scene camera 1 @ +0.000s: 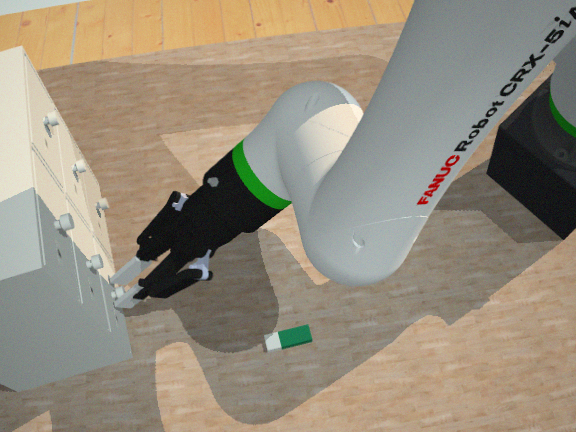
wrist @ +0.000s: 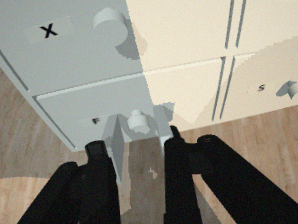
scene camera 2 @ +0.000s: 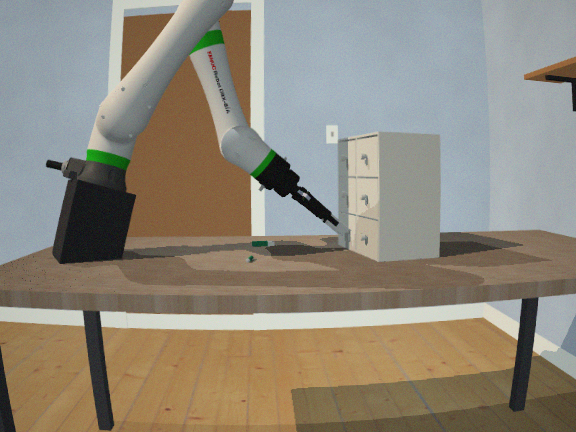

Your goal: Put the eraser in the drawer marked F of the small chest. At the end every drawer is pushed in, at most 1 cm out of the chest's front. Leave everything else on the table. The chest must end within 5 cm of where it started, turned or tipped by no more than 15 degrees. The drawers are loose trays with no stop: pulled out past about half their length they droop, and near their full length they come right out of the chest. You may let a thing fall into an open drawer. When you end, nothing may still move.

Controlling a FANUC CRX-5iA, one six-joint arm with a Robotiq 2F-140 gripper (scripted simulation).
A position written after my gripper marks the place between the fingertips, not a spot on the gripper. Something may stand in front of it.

Observation:
In view: my gripper [scene camera 1: 120, 293], an eraser [scene camera 1: 300, 335] and a small chest [scene camera 1: 56, 337].
The small chest is seen too in scene camera 2 [scene camera 2: 409, 164]. My gripper is seen too in the wrist view [wrist: 138, 125] and in scene camera 2 [scene camera 2: 343, 231]. The wrist view misses the eraser: it is out of frame.

